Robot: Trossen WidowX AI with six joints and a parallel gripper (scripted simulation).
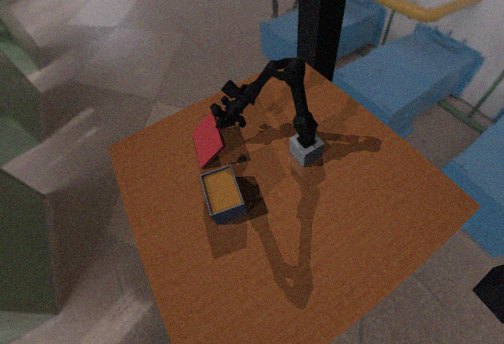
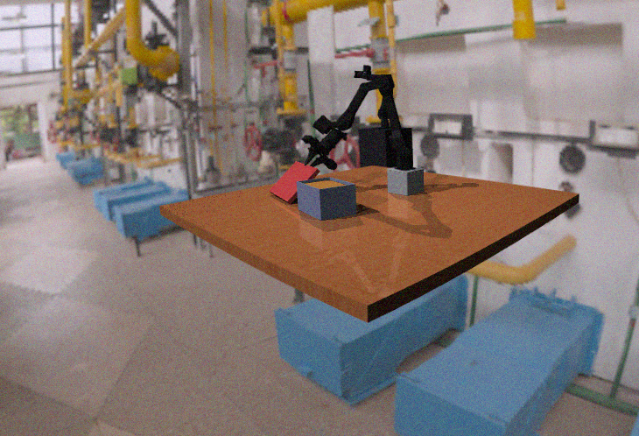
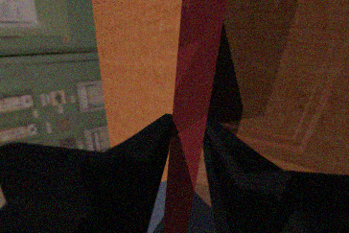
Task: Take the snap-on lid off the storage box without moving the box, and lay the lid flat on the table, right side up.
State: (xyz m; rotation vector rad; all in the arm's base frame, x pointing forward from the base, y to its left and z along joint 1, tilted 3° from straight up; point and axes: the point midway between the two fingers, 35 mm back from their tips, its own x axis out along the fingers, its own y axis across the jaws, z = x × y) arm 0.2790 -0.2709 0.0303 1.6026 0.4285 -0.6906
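Right now the red lid is 6 cm ahead of my gripper tip, 1 cm to the right of it and 5 cm below it. Also, from my gripper tip: storage box: 12 cm ahead, 29 cm to the left, 7 cm below.
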